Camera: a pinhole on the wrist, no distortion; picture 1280 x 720 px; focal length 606.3 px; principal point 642.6 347.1 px. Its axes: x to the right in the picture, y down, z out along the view. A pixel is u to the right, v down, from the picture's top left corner.
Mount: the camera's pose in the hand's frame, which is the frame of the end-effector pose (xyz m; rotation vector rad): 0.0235 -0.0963 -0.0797 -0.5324 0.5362 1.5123
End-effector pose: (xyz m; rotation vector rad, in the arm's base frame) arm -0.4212 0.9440 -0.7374 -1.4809 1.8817 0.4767
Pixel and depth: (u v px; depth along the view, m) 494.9 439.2 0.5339
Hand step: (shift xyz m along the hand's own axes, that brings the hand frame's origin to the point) -0.0568 0.1387 0.4172
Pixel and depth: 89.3 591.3 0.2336
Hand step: -0.0689 -0.1152 0.2365
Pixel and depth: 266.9 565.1 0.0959
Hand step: -0.0105 -0.0822 0.0324
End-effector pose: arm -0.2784 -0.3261 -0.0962 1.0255 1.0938 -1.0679
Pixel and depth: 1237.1 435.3 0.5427
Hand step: -0.0602 0.6583 0.0066
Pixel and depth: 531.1 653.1 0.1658
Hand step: -0.0600 -0.0160 0.0687
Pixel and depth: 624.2 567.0 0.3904
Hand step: -0.1182 0.1396 0.2316
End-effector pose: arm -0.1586 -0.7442 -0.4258 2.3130 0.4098 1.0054
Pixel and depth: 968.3 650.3 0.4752
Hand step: -0.2165 0.3998 0.1295
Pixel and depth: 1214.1 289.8 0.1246
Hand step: 0.0342 0.0735 -0.0570
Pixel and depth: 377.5 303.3 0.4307
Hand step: 0.0560 0.0292 0.3732
